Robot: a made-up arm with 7 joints.
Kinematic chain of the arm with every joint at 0, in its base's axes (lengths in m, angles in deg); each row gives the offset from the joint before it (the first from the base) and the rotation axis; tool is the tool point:
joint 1: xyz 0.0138 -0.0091 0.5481 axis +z
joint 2: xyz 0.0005 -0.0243 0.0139 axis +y
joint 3: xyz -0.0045 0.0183 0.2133 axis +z
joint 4: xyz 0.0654 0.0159 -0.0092 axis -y
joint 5: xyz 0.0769 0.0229 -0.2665 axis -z
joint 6: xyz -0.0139 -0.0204 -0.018 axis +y
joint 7: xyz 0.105 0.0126 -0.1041 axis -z
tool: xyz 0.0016 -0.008 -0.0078
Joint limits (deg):
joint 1: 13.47..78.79
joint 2: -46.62..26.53
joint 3: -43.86..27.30
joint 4: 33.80..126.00
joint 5: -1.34..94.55
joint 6: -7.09..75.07
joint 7: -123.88..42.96
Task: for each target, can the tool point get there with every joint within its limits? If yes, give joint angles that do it. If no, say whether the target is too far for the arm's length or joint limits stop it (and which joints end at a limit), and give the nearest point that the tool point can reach.
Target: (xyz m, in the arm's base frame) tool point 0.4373 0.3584 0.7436
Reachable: yes | joints 37.75 19.92 4.39 102.69 84.48 24.01 14.50
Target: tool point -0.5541 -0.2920 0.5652
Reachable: no: joint limits stop it (at a limit: joint 1, joint 2, joint 3, joint 4, joint 5, joint 6, joint 7) | nearest point -0.2965 -0.1439 1.0885 | short by 0.602 m
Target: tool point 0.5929 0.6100 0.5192
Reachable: no: too far | nearest point 0.4120 0.4166 0.5940 | short by 0.275 m
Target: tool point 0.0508 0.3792 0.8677
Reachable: yes | joints 72.46 -26.81 4.08 74.64 15.97 64.27 -107.23
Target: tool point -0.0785 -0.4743 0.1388
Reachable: no: joint limits stop it (at a limit: joint 1, joint 2, joint 3, joint 4, joint 5) | nearest point 0.2118 -0.2458 0.3839 | short by 0.443 m
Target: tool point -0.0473 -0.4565 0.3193
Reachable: no: joint limits stop it (at a limit: joint 1, joint 2, joint 3, joint 4, joint 5, joint 6) | nearest point 0.2012 -0.2541 0.4082 | short by 0.333 m
